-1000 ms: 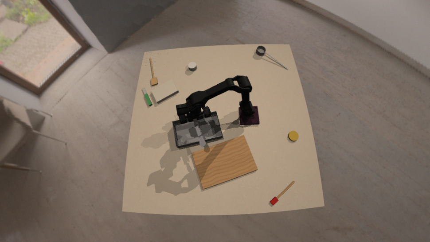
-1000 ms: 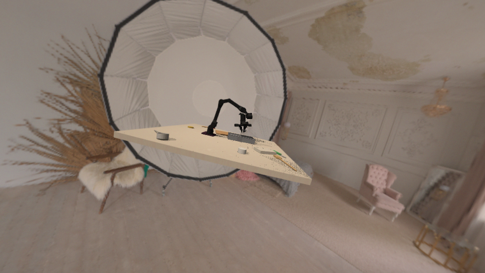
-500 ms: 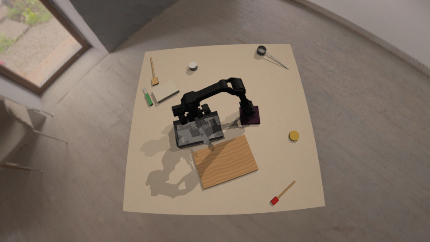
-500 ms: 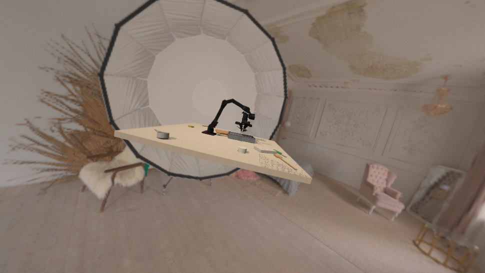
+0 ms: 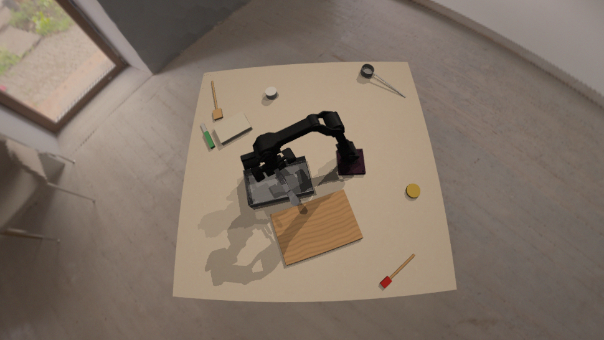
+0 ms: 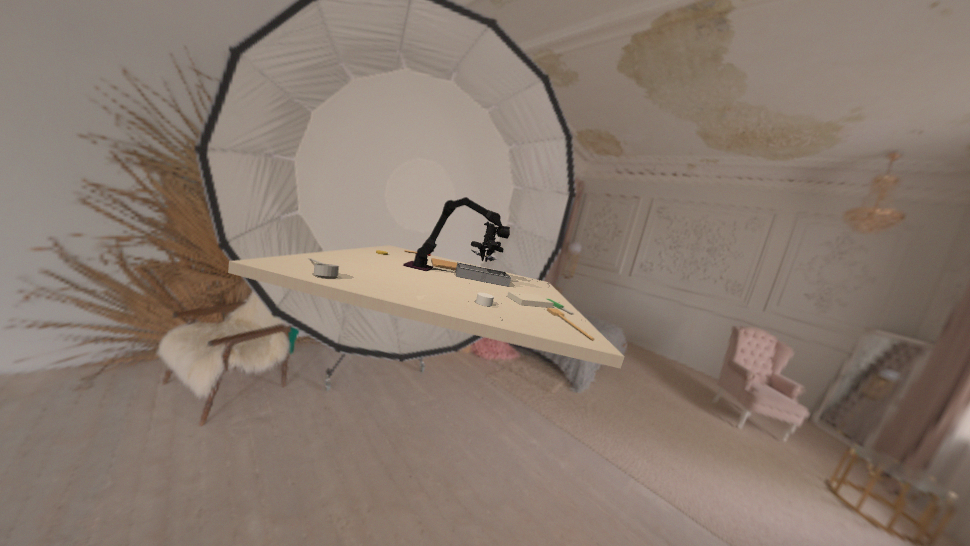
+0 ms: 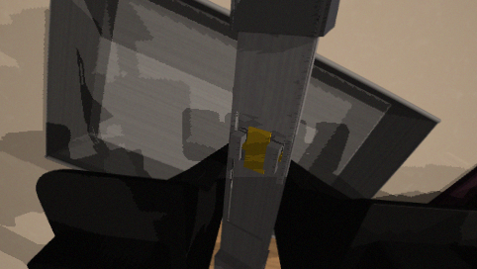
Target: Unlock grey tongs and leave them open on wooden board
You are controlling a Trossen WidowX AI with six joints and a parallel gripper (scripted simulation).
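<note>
My gripper tip is now 40 mm below the yellow lock piece, 20 mm to the left of it and 10 mm short of it. Also, from my gripper tip: wooden board: 260 mm to the left, 120 mm behind, 100 mm below; then roasting tin: 80 mm below, 20 mm to the left, 10 mm ahead; then cream block: 340 mm to the right, 200 mm ahead, 90 mm below.
</note>
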